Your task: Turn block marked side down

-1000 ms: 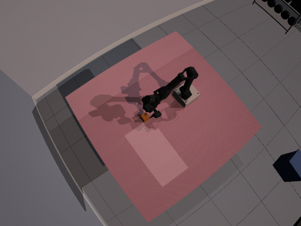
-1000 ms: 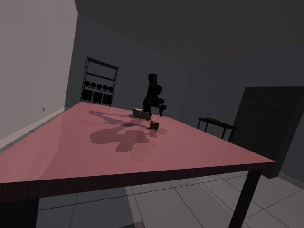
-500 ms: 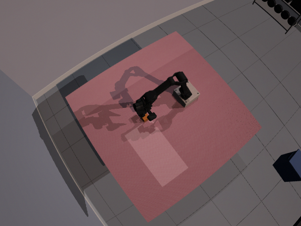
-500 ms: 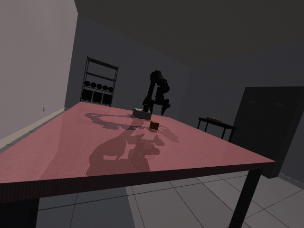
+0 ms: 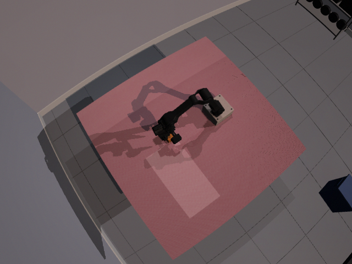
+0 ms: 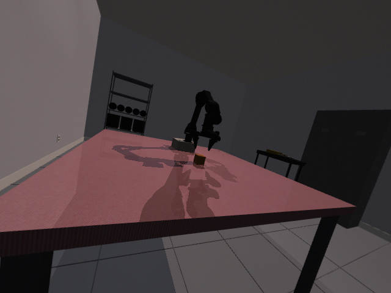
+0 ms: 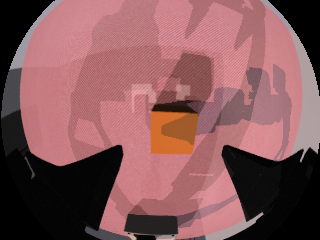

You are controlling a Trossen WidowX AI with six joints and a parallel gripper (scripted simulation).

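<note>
My gripper tip is now 60 mm above the block and 10 mm past it.
</note>
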